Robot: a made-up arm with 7 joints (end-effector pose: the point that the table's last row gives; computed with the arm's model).
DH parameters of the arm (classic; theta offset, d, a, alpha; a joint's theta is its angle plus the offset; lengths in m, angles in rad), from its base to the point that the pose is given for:
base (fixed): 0 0.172 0 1.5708
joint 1: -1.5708 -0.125 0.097 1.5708
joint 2: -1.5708 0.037 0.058 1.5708
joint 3: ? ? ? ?
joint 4: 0 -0.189 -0.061 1.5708
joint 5: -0.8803 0 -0.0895 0
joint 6: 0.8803 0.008 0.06 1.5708
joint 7: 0 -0.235 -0.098 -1.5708
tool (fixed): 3.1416 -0.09 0 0
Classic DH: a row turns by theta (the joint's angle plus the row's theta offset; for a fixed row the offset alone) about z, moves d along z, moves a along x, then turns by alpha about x.
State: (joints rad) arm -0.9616 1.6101 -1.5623 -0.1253 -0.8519 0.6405 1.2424
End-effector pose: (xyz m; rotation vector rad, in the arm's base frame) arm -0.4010 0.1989 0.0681 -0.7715 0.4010 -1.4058
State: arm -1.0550 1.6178 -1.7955 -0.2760 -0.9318 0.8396 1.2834
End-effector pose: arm -0.4089 0.2143 0.0592 -0.6242 0.5329 -1.4806
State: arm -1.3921 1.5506 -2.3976 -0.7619 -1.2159 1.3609 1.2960
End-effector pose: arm -0.3961 0.2826 0.0612 -0.1338 0.9350 -1.5513
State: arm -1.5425 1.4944 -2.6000 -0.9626 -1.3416 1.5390 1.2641
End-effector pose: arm -0.3737 0.3167 0.0700 0.0566 1.0562 -1.5616
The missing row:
joint 3: 1.5708 0.184 0.104 -1.5708
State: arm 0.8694 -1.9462 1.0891 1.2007 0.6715 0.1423 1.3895
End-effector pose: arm 0.1621 -0.2416 0.1329 0.6614 -1.9735 0.9048
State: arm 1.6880 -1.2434 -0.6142 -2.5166 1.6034 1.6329 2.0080
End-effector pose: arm -0.5492 0.2947 0.0615 0.6600 1.2987 -1.8608
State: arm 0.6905 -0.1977 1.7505 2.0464 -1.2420 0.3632 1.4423
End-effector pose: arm -0.0533 0.2674 0.0447 0.6111 -0.1928 2.1177
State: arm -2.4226 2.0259 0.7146 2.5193 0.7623 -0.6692 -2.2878
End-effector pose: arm 0.1549 0.3231 0.3118 1.6269 -0.8776 -1.3236
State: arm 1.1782 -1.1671 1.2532 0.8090 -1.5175 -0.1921 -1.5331
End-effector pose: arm 0.1546 -0.0385 -0.1800 2.1662 -1.4025 -0.9373
